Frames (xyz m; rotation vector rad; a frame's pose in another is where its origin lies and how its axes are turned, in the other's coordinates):
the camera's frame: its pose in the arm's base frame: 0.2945 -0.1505 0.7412 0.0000 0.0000 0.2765
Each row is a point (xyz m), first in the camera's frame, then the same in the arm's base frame.
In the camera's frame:
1: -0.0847 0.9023 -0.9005
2: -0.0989 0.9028 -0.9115
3: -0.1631 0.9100 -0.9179
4: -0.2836 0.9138 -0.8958
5: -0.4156 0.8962 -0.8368
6: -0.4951 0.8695 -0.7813
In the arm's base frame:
1: -0.0333 0.6944 -0.1593
2: -0.0471 0.6910 -0.1703
3: -0.1108 0.6804 -0.1767
4: -0.2278 0.6512 -0.1546
5: -0.3500 0.5982 -0.0956
6: -0.4192 0.5508 -0.0401

